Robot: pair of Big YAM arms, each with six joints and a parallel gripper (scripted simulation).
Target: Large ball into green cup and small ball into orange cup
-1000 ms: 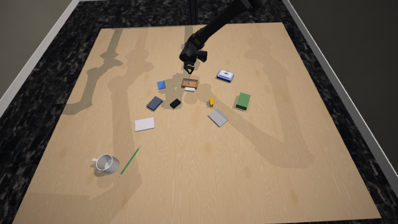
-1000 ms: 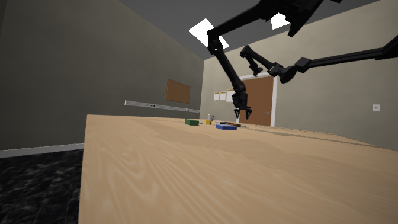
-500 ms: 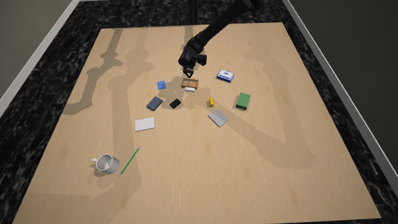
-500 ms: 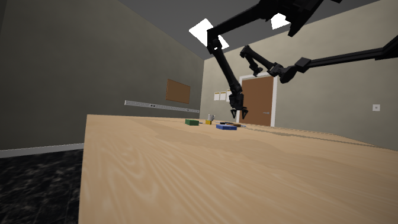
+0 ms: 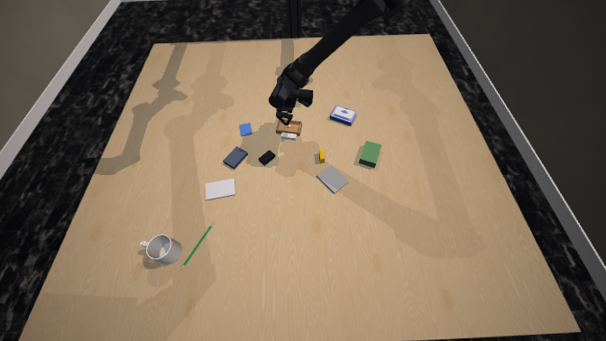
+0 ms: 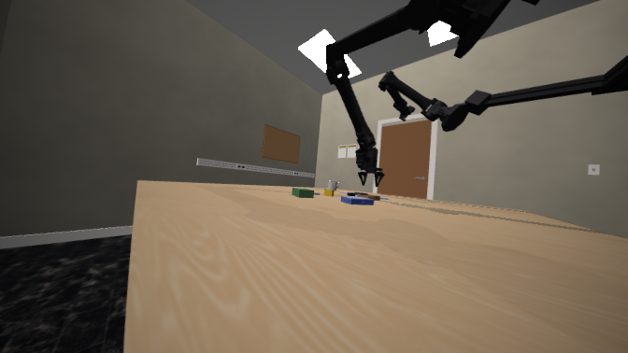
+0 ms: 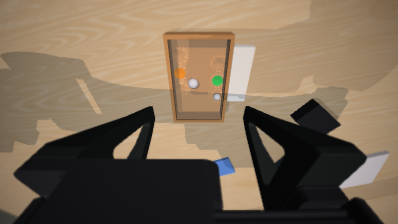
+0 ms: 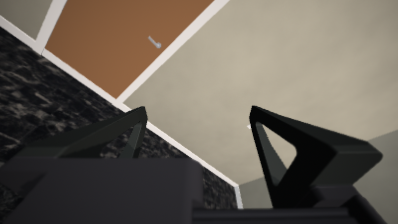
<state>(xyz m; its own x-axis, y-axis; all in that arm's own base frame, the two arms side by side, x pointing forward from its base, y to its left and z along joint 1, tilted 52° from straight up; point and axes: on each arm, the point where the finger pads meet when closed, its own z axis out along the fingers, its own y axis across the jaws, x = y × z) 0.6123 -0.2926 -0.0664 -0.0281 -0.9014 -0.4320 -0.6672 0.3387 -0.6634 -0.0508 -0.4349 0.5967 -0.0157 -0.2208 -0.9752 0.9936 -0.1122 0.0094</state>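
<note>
The covered wooden puzzle lies 8 cm below my left hand. Round my left hand: black block 15 cm ahead, 11 cm to the right, 7 cm below; then white block 5 cm ahead, 1 cm to the right, 7 cm below; then yellow block 18 cm ahead, 12 cm to the left, 6 cm below.
</note>
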